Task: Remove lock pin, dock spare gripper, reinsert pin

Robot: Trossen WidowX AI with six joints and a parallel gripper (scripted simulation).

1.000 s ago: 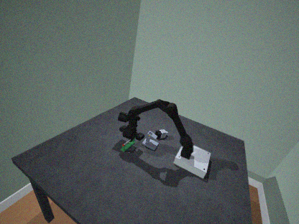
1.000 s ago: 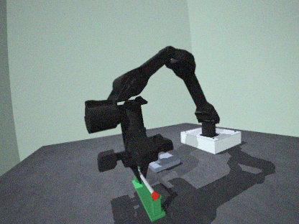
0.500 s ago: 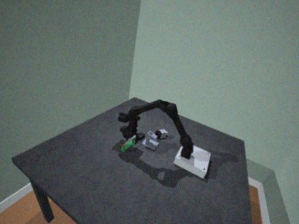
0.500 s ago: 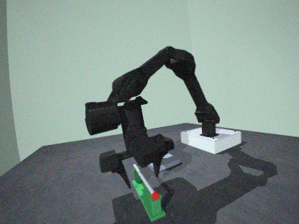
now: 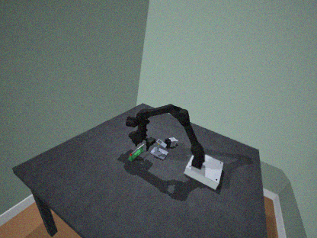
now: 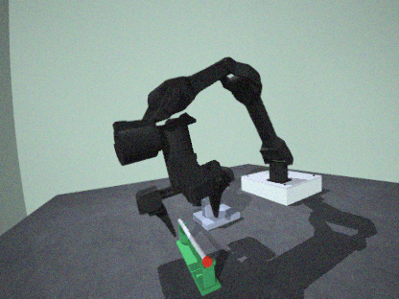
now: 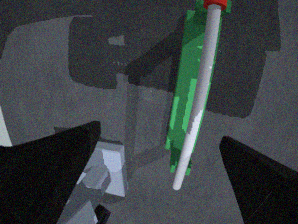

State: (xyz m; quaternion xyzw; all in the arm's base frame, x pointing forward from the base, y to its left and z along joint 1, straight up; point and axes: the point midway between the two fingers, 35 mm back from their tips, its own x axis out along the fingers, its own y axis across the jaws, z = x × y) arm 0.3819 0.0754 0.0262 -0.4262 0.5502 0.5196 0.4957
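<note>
Now: gripper tip 3 cm to the right of the pin rest, 3 cm above it and 2 cm short of it. The rest, counted from my gripper tip: spare gripper: 24 cm to the right, 14 cm behind, 2 cm below; then grey mount: 10 cm behind, 9 cm to the right.
</note>
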